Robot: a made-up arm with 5 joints. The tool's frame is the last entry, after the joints.
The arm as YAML. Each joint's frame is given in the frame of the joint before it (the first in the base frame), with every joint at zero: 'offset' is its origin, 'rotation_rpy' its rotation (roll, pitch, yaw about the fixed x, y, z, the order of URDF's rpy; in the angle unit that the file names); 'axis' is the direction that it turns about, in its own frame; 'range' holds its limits. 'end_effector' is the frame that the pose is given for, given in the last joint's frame.
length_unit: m
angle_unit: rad
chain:
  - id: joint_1
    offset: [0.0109, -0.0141, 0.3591]
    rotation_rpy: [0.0, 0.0, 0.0]
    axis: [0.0, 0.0, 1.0]
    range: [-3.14, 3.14]
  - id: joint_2
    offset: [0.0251, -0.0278, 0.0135]
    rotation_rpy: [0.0, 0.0, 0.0]
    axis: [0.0, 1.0, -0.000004]
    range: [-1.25, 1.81]
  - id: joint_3
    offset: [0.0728, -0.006, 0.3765]
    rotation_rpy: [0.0, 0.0, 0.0]
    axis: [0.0, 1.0, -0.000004]
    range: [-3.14, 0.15]
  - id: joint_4
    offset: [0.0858, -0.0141, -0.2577]
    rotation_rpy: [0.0, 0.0, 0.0]
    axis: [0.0, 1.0, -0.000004]
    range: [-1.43, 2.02]
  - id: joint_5
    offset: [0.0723, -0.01, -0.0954]
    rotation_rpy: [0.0, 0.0, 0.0]
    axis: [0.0, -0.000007, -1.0]
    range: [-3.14, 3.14]
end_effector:
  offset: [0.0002, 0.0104, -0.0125]
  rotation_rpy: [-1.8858, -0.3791, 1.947]
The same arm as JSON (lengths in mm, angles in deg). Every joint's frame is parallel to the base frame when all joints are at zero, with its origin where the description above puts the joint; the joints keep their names.
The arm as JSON. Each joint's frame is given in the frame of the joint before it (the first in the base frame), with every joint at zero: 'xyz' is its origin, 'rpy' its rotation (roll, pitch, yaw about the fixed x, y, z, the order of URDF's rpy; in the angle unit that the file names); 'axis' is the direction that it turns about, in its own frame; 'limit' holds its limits. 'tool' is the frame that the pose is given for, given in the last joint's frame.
{"units": {"length": "mm", "angle": "deg"}, "joints": [
  {"name": "joint_1", "type": "revolute", "origin": {"xyz": [10.9, -14.1, 359.1], "rpy": [0.0, 0.0, 0.0]}, "axis": "+z", "limit": {"lower": -179.91, "upper": 179.91}},
  {"name": "joint_2", "type": "revolute", "origin": {"xyz": [25.1, -27.8, 13.5], "rpy": [0.0, 0.0, 0.0]}, "axis": "+y", "limit": {"lower": -71.62, "upper": 103.71}},
  {"name": "joint_3", "type": "revolute", "origin": {"xyz": [72.8, -6.0, 376.5], "rpy": [0.0, 0.0, 0.0]}, "axis": "+y", "limit": {"lower": -179.91, "upper": 8.59}},
  {"name": "joint_4", "type": "revolute", "origin": {"xyz": [85.8, -14.1, -257.7], "rpy": [0.0, 0.0, 0.0]}, "axis": "+y", "limit": {"lower": -81.93, "upper": 115.74}},
  {"name": "joint_5", "type": "revolute", "origin": {"xyz": [72.3, -10.0, -95.4], "rpy": [0.0, 0.0, 0.0]}, "axis": "-z", "limit": {"lower": -179.91, "upper": 179.91}}
], "tool": {"origin": {"xyz": [0.2, 10.4, -12.5], "rpy": [-108.05, -21.72, 111.55]}}}

